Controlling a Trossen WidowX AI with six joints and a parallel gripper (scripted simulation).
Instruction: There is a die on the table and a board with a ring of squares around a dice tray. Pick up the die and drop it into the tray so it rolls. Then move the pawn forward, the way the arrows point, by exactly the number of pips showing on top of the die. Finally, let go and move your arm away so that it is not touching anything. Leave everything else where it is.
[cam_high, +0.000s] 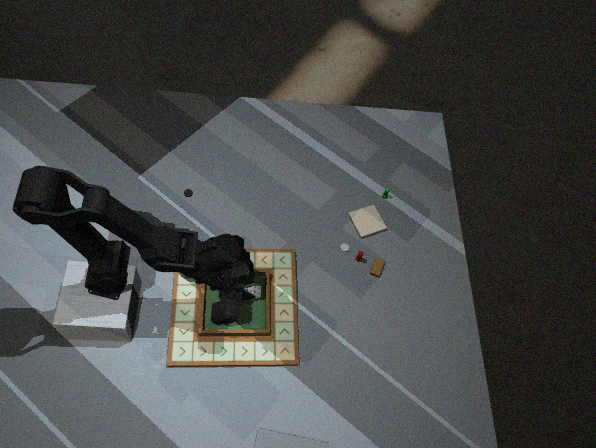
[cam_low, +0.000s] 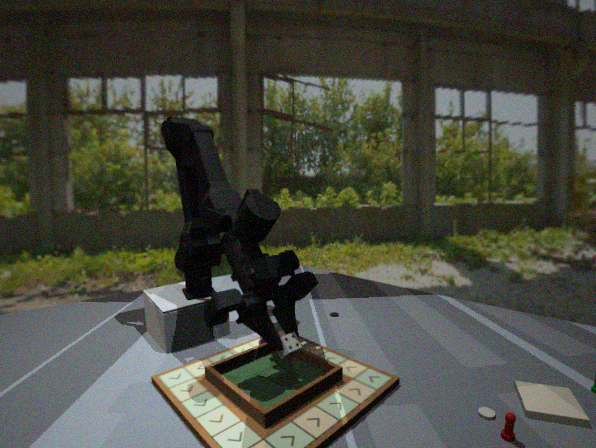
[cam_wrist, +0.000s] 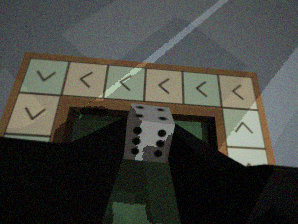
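Now: the purple pawn 16 cm behind my gripper tip, 3 cm to the left of it and 6 cm below it. Round my gripper tip: red pawn: 23 cm ahead, 18 cm to the left, 7 cm below; then white die: right at my gripper tip; then green dice tray: 4 cm behind, 1 cm to the right, 8 cm below.
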